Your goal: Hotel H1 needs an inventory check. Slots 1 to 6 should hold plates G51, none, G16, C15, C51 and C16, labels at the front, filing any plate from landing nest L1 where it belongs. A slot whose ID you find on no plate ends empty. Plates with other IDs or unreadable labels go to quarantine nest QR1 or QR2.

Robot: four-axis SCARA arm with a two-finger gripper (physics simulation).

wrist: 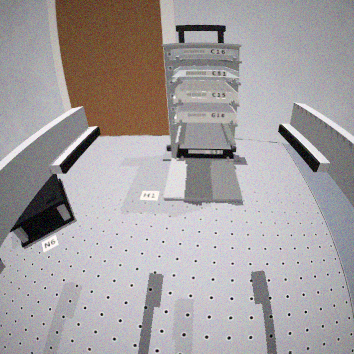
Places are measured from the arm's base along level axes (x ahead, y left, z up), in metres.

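Where they show: gripper, fingertip midpoint: (188, 111).
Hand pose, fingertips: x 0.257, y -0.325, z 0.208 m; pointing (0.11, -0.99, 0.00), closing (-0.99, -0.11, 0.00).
Note:
Things, the pixels of their top centre, and the offset from my fingertips. "*": a spot on its surface instead. Level surfaces: height alone.
- floor label H1, surface spot: (149, 195) * dy -0.132, dx +0.090, dz -0.195 m
- plate C51, middle of its top: (203, 66) dy -0.197, dx -0.003, dz +0.016 m
- plate C15, middle of its top: (203, 84) dy -0.197, dx -0.003, dz -0.012 m
- plate G16, middle of its top: (203, 100) dy -0.197, dx -0.003, dz -0.040 m
- black-sided plate, surface spot: (228, 154) * dy -0.137, dx -0.043, dz -0.105 m
- label N6, surface spot: (50, 243) * dy +0.013, dx +0.230, dz -0.195 m
- black handle, surface spot: (201, 28) * dy -0.270, dx +0.001, dz +0.090 m
- perforated deck, its level: dz -0.195 m
Hotel H1 (167, 100) stands upright beyond my gripper, its front facing me, with the floor label H1 (149, 195) at its front left. From the top down, plate C16 (200, 52), plate C51 (197, 74), plate C15 (199, 94) and plate G16 (199, 116) sit in it, pale and labelled at the front. Below an empty level, a black-sided plate (228, 154) lies at the bottom; its small front label is too blurred to read surely. My gripper (188, 111) is open and empty, its fingers wide apart on both sides of the view. Nests L1, QR1 and QR2 do not show.
A black nest or stand (45, 220) with the label N6 (50, 243) is at the left, partly behind the left finger. A black handle (201, 28) tops the hotel. Finger shadows fall on the perforated deck (210, 250). A brown door panel (112, 65) is in the wall behind.

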